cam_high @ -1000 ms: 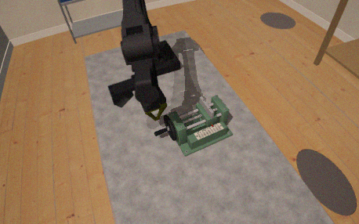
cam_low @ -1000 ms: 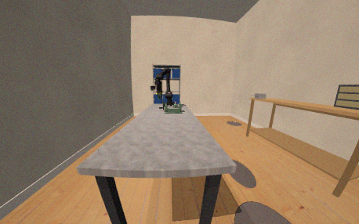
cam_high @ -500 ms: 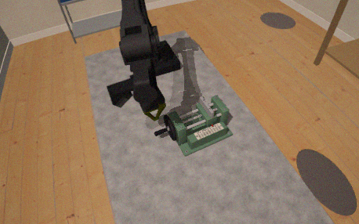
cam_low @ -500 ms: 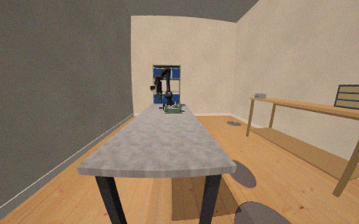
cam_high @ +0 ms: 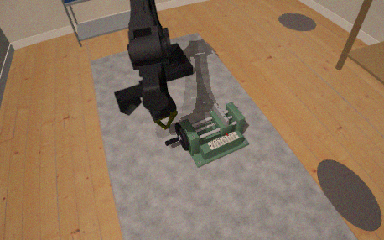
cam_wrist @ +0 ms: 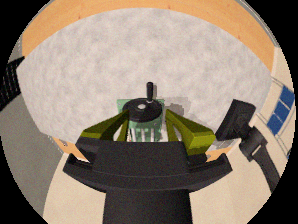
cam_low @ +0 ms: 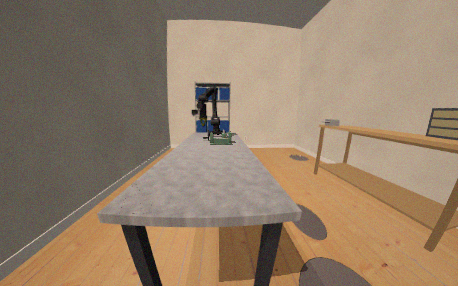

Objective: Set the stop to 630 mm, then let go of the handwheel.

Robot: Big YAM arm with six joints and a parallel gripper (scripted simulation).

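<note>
Now: the black handwheel 30 mm to the left of my hand and 110 mm below it. Also, from my hand: grey stop block: 30 mm ahead, 190 mm to the left, 80 mm below.
</note>
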